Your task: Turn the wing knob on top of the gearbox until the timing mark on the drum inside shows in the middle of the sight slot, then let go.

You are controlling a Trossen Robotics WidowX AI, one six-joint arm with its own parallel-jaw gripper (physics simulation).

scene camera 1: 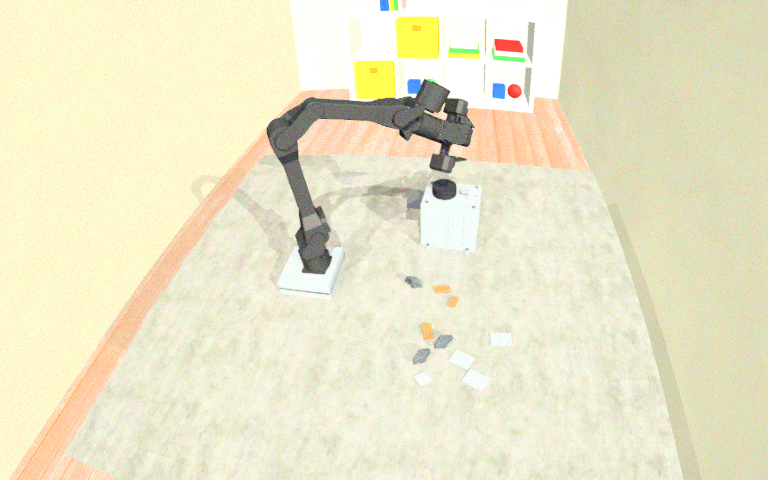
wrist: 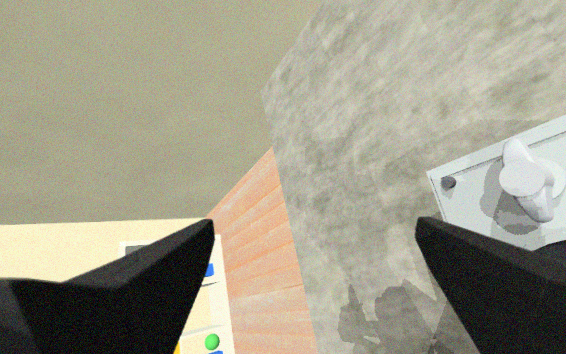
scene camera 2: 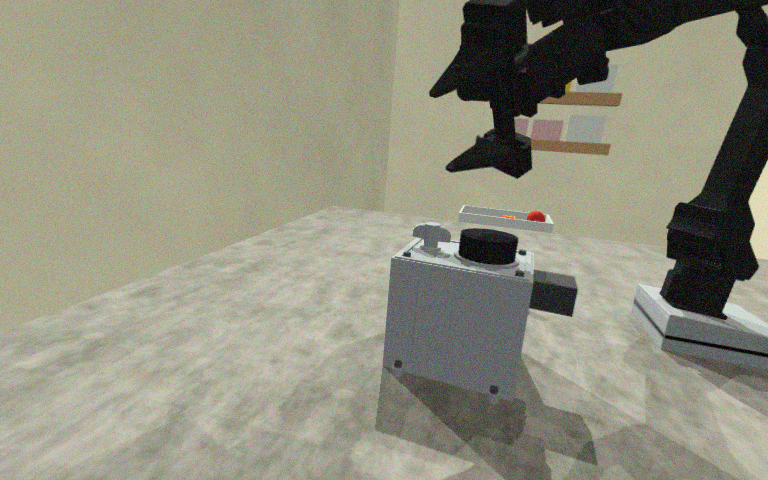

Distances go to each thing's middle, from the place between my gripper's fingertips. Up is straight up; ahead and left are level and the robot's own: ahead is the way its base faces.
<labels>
Right now the gearbox (scene camera 2: 458, 315) is 60 mm behind my hand, 50 mm to the right of it and 190 mm below it. From my hand the other things lie so: grey wing knob (scene camera 2: 432, 233) (10 mm ahead, 50 mm to the right, 140 mm below).
</labels>
